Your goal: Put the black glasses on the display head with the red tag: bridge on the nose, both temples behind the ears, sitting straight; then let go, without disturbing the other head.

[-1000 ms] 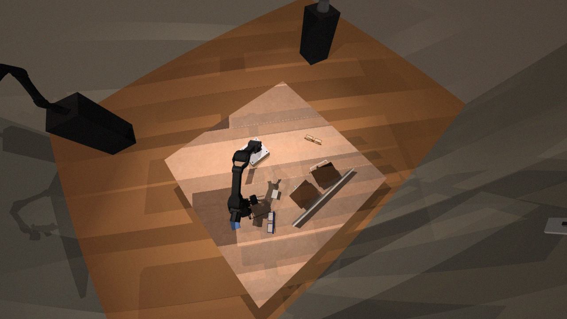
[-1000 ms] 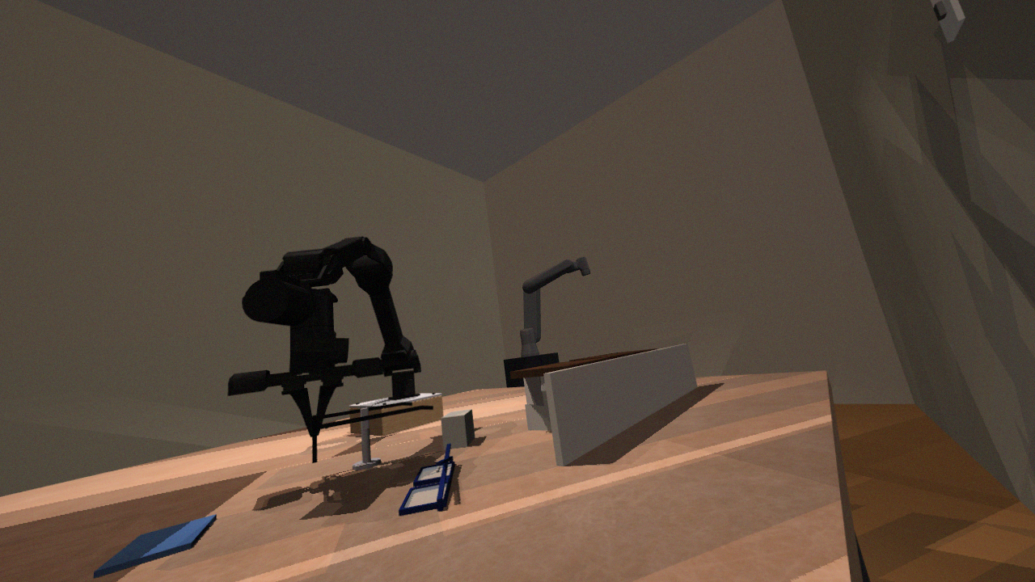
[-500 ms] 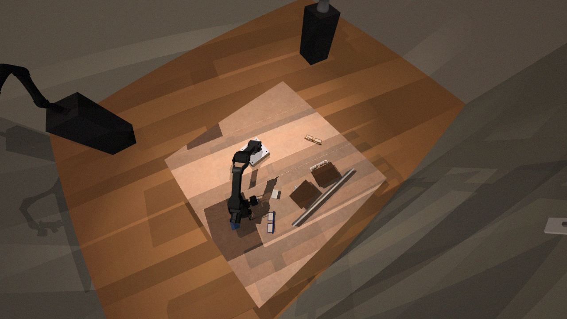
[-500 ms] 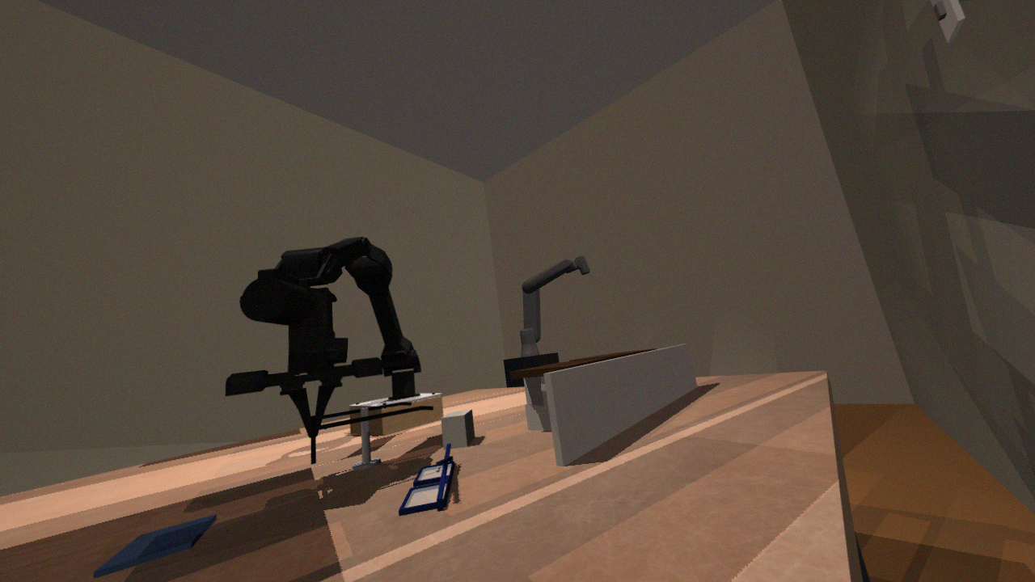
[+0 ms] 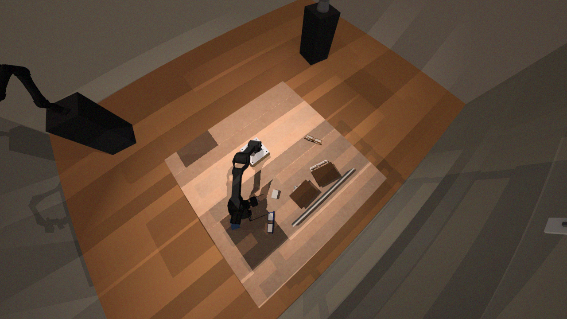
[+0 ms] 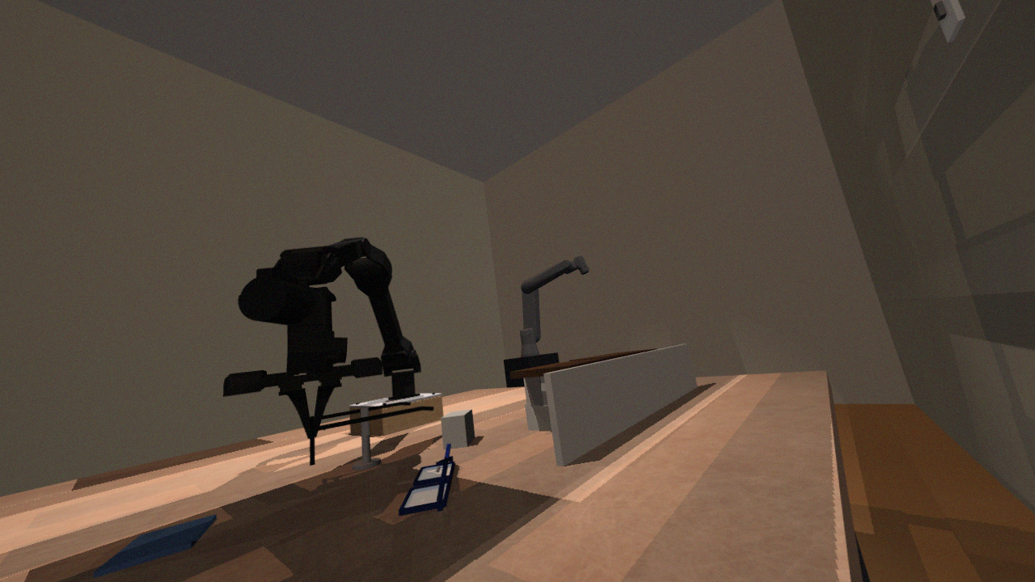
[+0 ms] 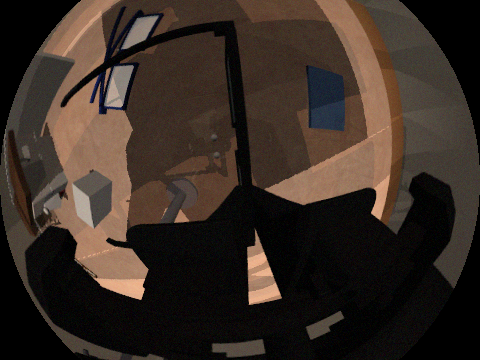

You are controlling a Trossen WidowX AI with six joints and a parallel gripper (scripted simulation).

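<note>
Right now my gripper tip is 7 cm to the right of the grey post, 4 cm above it and 1 cm past it. Also, from my gripper tip: white cube (21 cm to the left, 4 cm below, 3 cm ahead); then blue pad (14 cm to the right, 6 cm below, 6 cm ahead); then grey display head (38 cm to the left, 11 cm ahead).
</note>
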